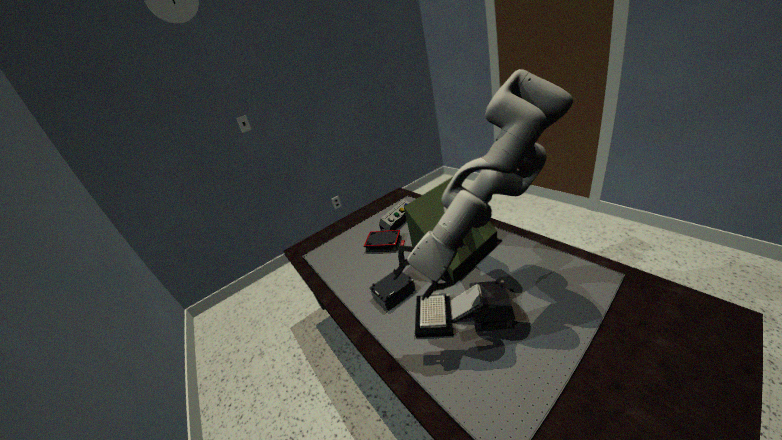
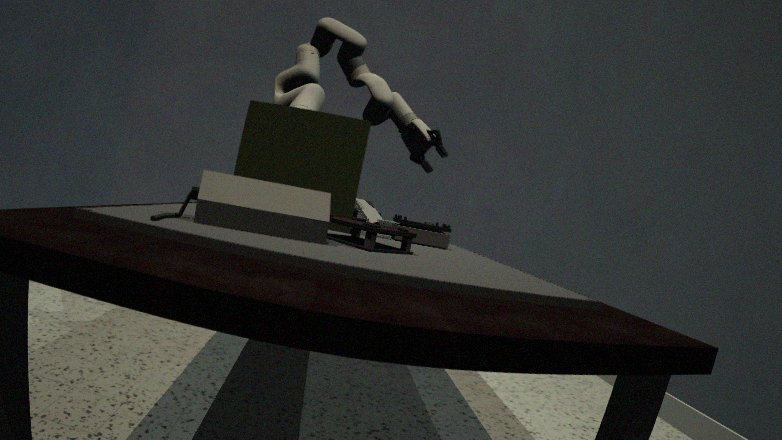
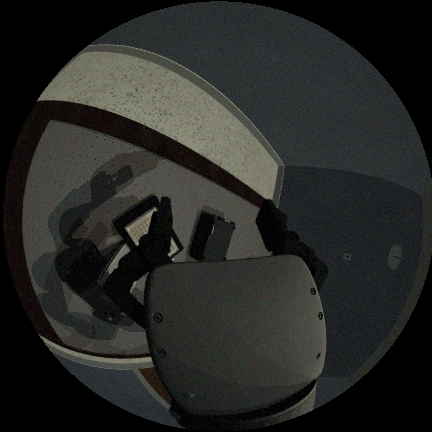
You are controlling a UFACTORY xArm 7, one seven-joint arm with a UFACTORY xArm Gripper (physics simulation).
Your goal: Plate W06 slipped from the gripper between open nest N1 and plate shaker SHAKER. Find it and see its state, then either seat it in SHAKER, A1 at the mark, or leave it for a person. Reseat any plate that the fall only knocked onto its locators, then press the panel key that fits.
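Pixels of known places: gripper, fingertip midpoint: (image 1: 409, 288) (image 2: 437, 164) (image 3: 217, 208); arm's base, link origin: (image 2: 289, 150).
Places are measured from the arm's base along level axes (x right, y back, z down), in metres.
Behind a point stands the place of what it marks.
Observation:
A pale plate (image 1: 433, 310) @[z 0.142, x -0.228, y -0.338 m] (image 3: 140, 228) @[z 0.142, x -0.263, y -0.354 m] with a grid of wells lies level in a black nest (image 1: 433, 332) @[z 0.160, x -0.285, y -0.387 m] (image 3: 131, 209) @[z 0.169, x -0.292, y -0.384 m]. Beside it a pale plate (image 1: 465, 303) @[z 0.128, x -0.289, y -0.247 m] (image 2: 367, 210) @[z 0.124, x -0.273, y -0.228 m] leans steeply between that nest and a dark block (image 1: 494, 314) @[z 0.127, x -0.384, y -0.214 m] (image 3: 79, 265) @[z 0.127, x -0.391, y -0.233 m]; its far parts are hidden. A dark box (image 1: 392, 290) @[z 0.126, x -0.064, y -0.400 m] (image 2: 432, 237) @[z 0.156, x 0.016, y -0.415 m] (image 3: 219, 239) @[z 0.126, x -0.031, y -0.392 m] with small posts on top stands on the nest's other side. I cannot read labels telling W06, N1 or SHAKER. My gripper (image 1: 412, 284) @[z -0.068, x -0.269, y -0.425 m] (image 2: 437, 162) @[z -0.068, x -0.269, y -0.425 m] (image 3: 217, 208) @[z -0.068, x -0.269, y -0.425 m] is open and empty, high above the table.
A key panel (image 1: 389, 220) @[z 0.115, x 0.360, y -0.153 m] (image 2: 262, 202) @[z 0.131, x 0.450, y -0.087 m] stands near the table's edge, beside a red-rimmed dark stand (image 1: 382, 239) @[z 0.141, x 0.274, y -0.254 m] (image 2: 377, 225) @[z 0.137, x 0.361, y -0.273 m]. The green pedestal (image 1: 426, 213) @[z -0.047, x 0.029, y -0.135 m] (image 2: 303, 147) @[z -0.003, x 0.093, y -0.058 m] bears the arm. A grey perforated mat (image 1: 492, 396) @[z 0.181, x -0.536, y -0.387 m] (image 2: 481, 273) @[z 0.181, x 0.413, y -0.458 m] covers part of the dark table (image 1: 678, 350) @[z 0.194, x -0.810, y 0.095 m].

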